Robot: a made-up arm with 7 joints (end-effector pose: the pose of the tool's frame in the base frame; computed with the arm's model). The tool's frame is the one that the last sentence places. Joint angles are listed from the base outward.
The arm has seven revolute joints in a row. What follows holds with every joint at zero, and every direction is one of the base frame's. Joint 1 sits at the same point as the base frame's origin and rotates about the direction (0, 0.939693, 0.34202). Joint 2 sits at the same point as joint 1 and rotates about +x. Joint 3 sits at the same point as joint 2 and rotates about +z. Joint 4 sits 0.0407 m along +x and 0.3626 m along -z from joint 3 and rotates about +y. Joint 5 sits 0.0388 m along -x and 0.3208 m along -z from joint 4 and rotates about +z. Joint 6 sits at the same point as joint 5 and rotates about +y. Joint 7 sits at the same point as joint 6 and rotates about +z. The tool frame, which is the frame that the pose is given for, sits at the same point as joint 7; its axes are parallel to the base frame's.
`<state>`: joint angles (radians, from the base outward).
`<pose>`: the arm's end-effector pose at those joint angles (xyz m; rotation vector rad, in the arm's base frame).
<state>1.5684 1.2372 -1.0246 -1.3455 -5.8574 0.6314 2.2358</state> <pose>-0.5259 0.2312 -0.1077 1.3176 0.9368 1.2794</pose>
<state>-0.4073 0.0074 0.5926 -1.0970 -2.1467 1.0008 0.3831</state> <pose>0.4607 0.1257 -0.4032 1.8044 -0.2654 -0.1345</pose>
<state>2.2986 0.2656 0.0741 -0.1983 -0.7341 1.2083 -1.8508</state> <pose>-0.5535 -0.1877 0.3629 2.6119 -1.3221 0.0926</pose>
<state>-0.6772 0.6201 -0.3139 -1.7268 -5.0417 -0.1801 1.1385</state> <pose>0.5003 0.0107 -0.0709 -1.9992 -1.1351 0.5007</pose>
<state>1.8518 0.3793 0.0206 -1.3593 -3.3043 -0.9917 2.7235</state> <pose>-0.5451 0.0894 -0.1834 0.0409 1.5497 -0.2635</pose>
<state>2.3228 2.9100 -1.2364 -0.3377 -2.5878 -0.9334 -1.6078</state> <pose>0.3476 0.5596 -0.1951 1.9501 0.0792 -2.0761</pose>
